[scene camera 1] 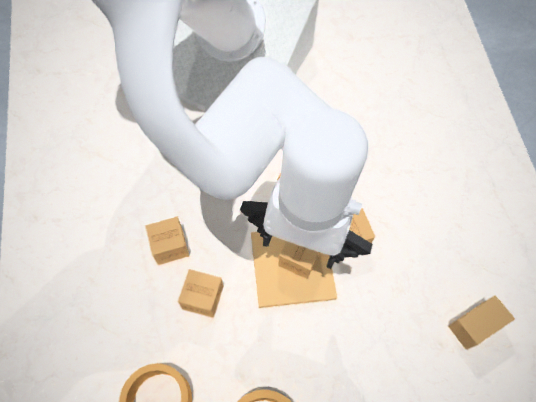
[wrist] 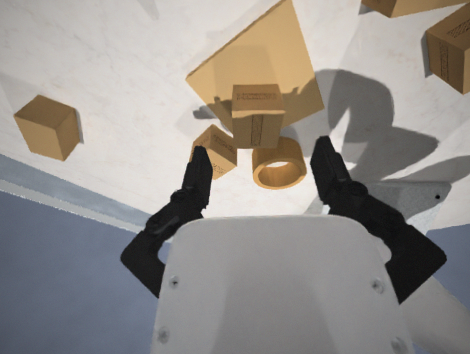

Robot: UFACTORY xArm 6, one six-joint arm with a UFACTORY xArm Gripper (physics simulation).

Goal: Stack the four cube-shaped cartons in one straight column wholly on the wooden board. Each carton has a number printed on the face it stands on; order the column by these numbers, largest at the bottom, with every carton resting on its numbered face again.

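Places are measured from the arm's base along level axes (x up, y back, z right), in millimetres.
Pixels of known places: gripper, fingertip midpoint: (scene camera 1: 300, 247) (wrist: 259, 153); arm's base, link origin: (scene camera 1: 230, 25).
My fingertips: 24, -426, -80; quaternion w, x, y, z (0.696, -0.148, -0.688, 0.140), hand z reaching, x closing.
For each thing: its top centre in the pictures, then the offset to it from my fingertips, as dx, dy, dz. "spot": a spot on its surface instead.
- printed cube-shaped carton, top centre: (wrist: 256, 131) (scene camera 1: 301, 248) -48, +16, -7
- wooden board, top centre: (wrist: 259, 94) (scene camera 1: 293, 264) -98, +7, +3
- second carton, top centre: (wrist: 212, 166) (scene camera 1: 353, 226) -60, +49, -92
- plain box, top centre: (scene camera 1: 486, 319) (wrist: 41, 141) -66, -100, -260
- thick ring, top centre: (wrist: 279, 175) -67, +127, -20
- large ring, surface spot: (scene camera 1: 186, 381) spot: -91, -154, +168
My open gripper (scene camera 1: 298, 252) (wrist: 259, 153) is above a printed cube-shaped carton (scene camera 1: 295, 265) (wrist: 256, 130), its fingers apart on either side. This carton sits upright at the near part of the wooden board (scene camera 1: 295, 296) (wrist: 260, 40); the board's corner behind it is hidden. A second carton (scene camera 1: 363, 226) (wrist: 224, 154) lies beside the board, right of my gripper in the scene view. Two more stand left of the board there: one farther left (scene camera 1: 166, 239) (wrist: 445, 55), and one lower (scene camera 1: 201, 289) (wrist: 407, 6). Their undersides and numbers are hidden.
A plain box (scene camera 1: 482, 321) (wrist: 42, 131) stands at the far right in the scene view. A thick ring (wrist: 258, 167) stands behind the carton in the wrist view. A large ring (scene camera 1: 186, 381) and part of another (scene camera 1: 265, 393) lie at the scene view's bottom edge.
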